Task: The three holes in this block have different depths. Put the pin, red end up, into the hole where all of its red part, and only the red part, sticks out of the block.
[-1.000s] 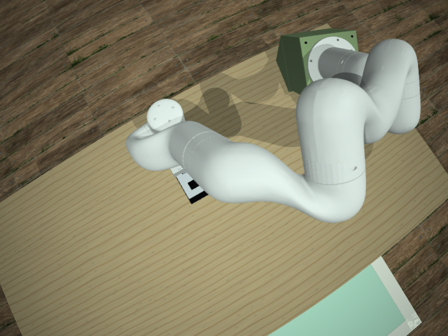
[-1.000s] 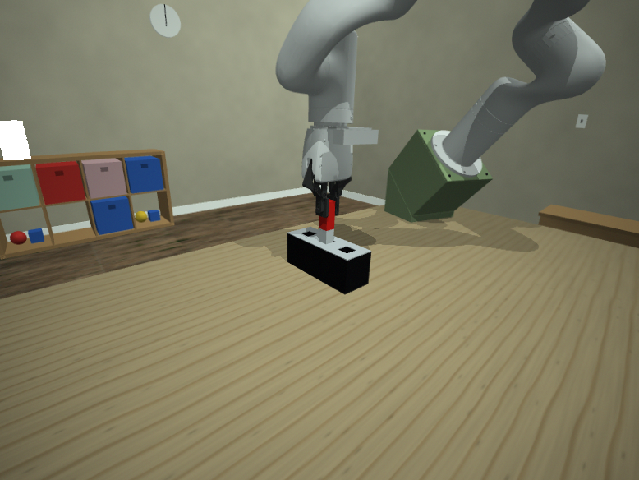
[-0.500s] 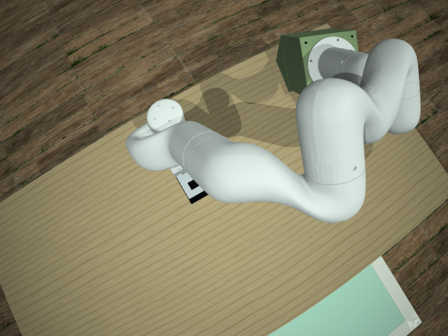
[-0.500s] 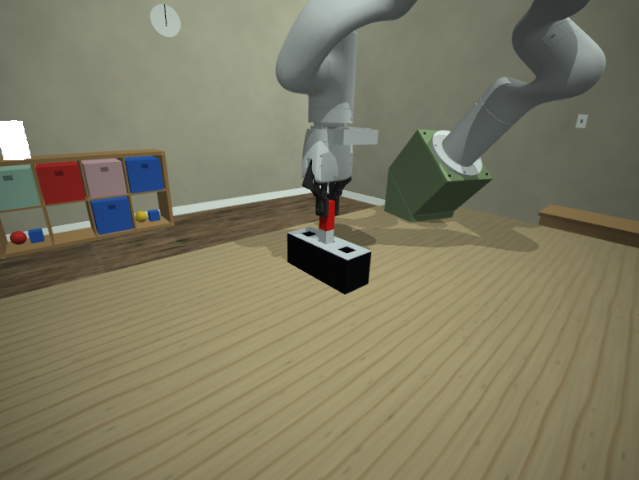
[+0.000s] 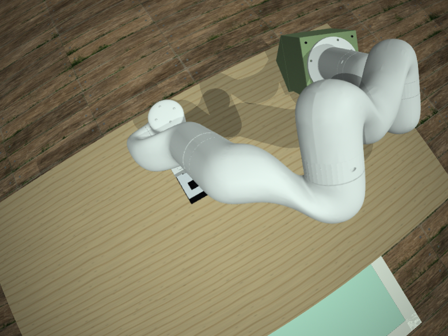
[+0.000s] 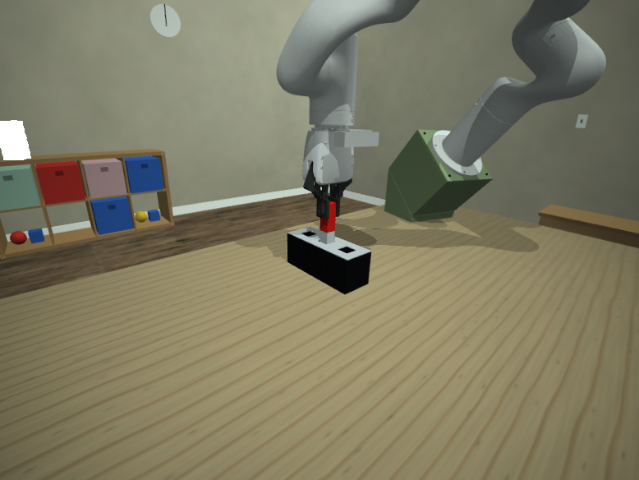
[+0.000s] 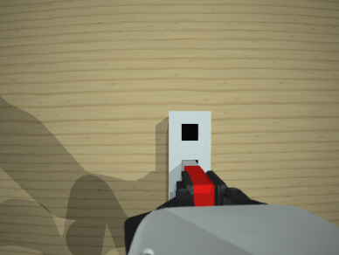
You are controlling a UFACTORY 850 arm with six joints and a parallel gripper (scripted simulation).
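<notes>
Now: hand 20 mm above the pin. Also, from my hand: block (110 mm below).
</notes>
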